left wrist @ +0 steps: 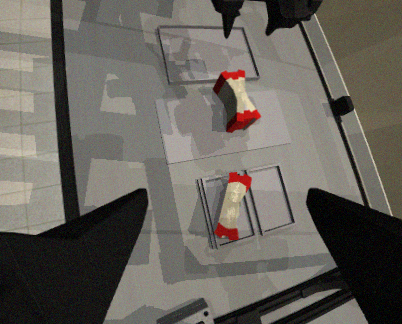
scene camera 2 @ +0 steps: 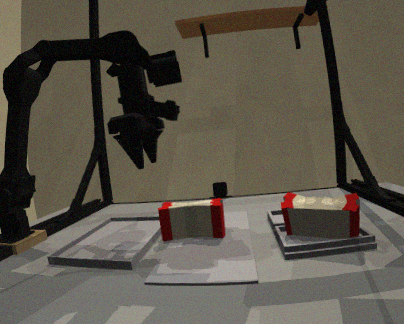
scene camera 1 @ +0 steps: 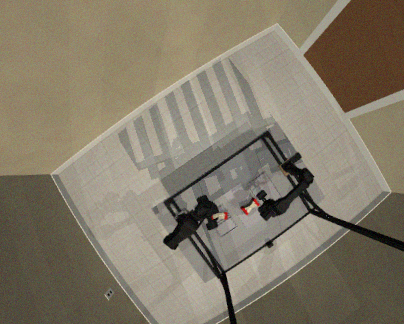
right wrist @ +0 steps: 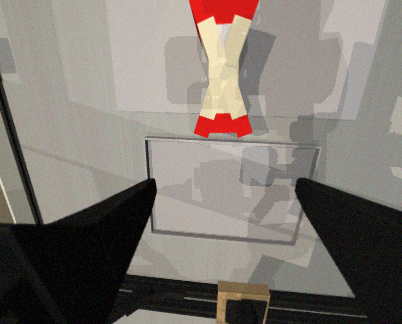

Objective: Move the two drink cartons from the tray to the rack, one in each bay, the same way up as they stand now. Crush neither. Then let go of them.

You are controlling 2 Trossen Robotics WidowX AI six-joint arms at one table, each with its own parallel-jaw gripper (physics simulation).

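Places are measured from the left arm's base along level axes (x right, y back, z down), in centimetres.
Pixels of known places: left gripper, between the fingertips: [left wrist: 226,196] [scene camera 2: 310,7]; right gripper, between the fingertips: [left wrist: 246,35] [scene camera 2: 148,165] [scene camera 1: 263,202] [right wrist: 224,184]; right arm's base, origin of its link: [scene camera 2: 16,236] [scene camera 1: 287,167] [right wrist: 241,311].
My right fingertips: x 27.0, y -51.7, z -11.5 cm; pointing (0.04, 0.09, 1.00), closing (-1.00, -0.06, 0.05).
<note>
For each thing: its top centre in the pictures, then the offset to it from my right fingertips. "*": a spot on its surface instead. Level surfaces: height alone.
- red-ended cream drink carton, centre of its top: [right wrist: 223,71] [scene camera 2: 190,203] [left wrist: 241,94] [scene camera 1: 251,207] dy +8.1, dx -0.6, dz +8.7 cm
- pale mat, height of its surface: dz +15.5 cm
- tray, centre of its top: [right wrist: 224,196] [scene camera 2: 117,233] [left wrist: 210,50] [scene camera 1: 265,191] dy -8.8, dx -0.3, dz +14.3 cm
- rack, centre of its top: [scene camera 2: 312,221] [left wrist: 251,202] [scene camera 1: 222,221] dy +31.9, dx -5.0, dz +13.9 cm
- small black block, a spot on its surface: [scene camera 2: 219,189] [left wrist: 339,105] [scene camera 1: 269,243] * dy +15.5, dx +32.8, dz +12.6 cm
One red-ended cream drink carton [scene camera 1: 250,206] [scene camera 2: 192,220] [left wrist: 242,97] [right wrist: 224,75] stands upright on the pale mat [scene camera 2: 200,279] [left wrist: 180,154], one end close to the tray [scene camera 2: 90,263] [left wrist: 163,55] [right wrist: 222,237]. The other carton [scene camera 1: 219,216] [scene camera 2: 322,220] [left wrist: 233,207] stands in the left bay of the rack [scene camera 2: 330,251] [left wrist: 286,195], as seen in the left wrist view, slightly askew to it. The rack's other bay holds no carton. My right gripper [scene camera 2: 147,164] [left wrist: 246,35] [right wrist: 224,184] is open, well above the table and apart from the cartons. My left gripper [left wrist: 226,196] is open above the rack, touching neither carton.
A black frame [scene camera 1: 220,172] [left wrist: 59,100] surrounds the table, with posts at its corners. A small black block [scene camera 1: 270,244] [scene camera 2: 219,189] [left wrist: 343,105] sits at one table edge. A brown shelf [scene camera 2: 250,21] hangs on the wall behind.
</note>
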